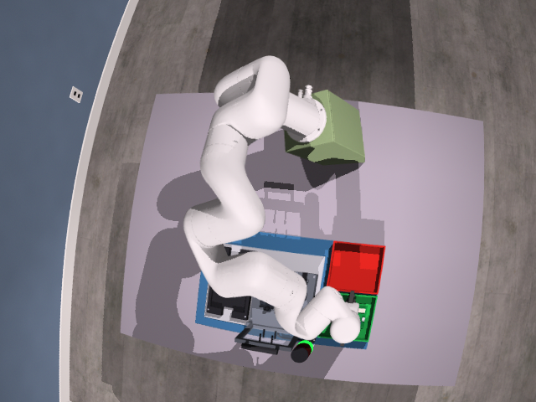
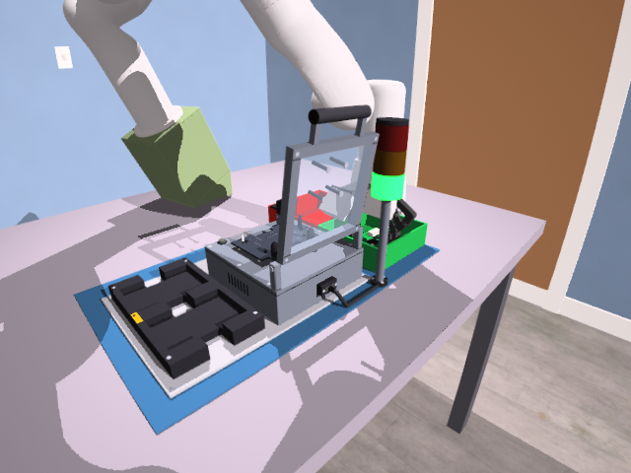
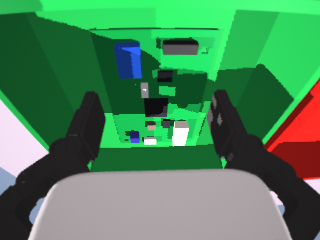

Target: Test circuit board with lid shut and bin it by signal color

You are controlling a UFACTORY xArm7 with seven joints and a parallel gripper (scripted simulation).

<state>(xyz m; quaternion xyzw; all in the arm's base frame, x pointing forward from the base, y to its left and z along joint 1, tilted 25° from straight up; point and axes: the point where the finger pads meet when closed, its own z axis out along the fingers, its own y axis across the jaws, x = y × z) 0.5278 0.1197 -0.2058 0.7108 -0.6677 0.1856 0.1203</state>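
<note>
The green bin is right at my hand. The rest, counted from my hand: red bin 15 cm behind, 1 cm to the right; plate 3 cm behind, 20 cm to the right, 5 cm above; green circuit board 1 cm below.
</note>
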